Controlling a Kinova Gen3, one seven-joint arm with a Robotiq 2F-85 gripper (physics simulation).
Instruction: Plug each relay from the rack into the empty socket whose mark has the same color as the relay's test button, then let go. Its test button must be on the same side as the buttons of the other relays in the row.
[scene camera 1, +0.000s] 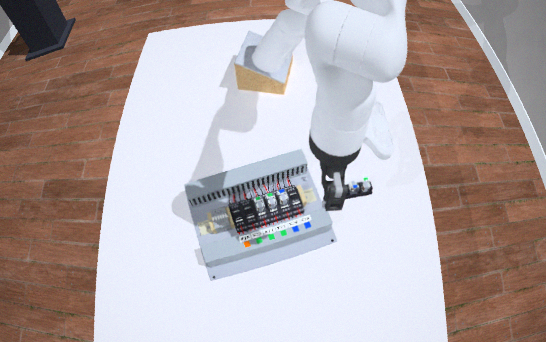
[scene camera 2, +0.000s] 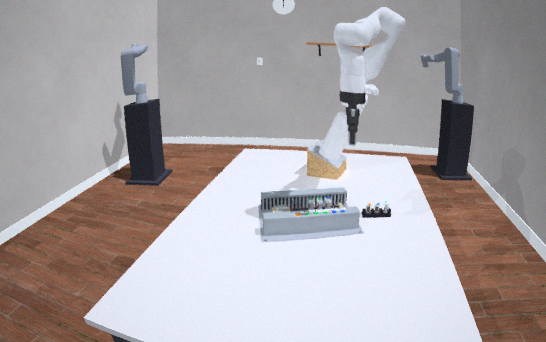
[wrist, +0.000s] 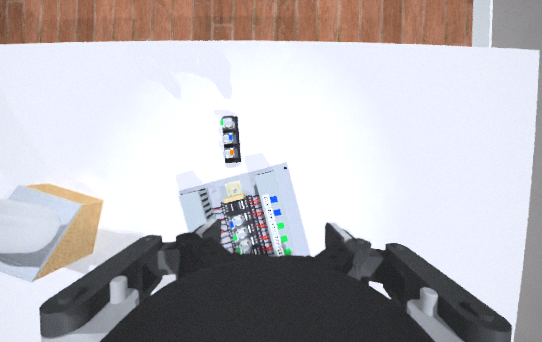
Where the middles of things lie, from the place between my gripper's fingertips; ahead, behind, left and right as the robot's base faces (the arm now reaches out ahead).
I see the grey panel (scene camera 1: 271, 257) 70 mm behind my hand, 120 mm to the right of it and 290 mm below it.
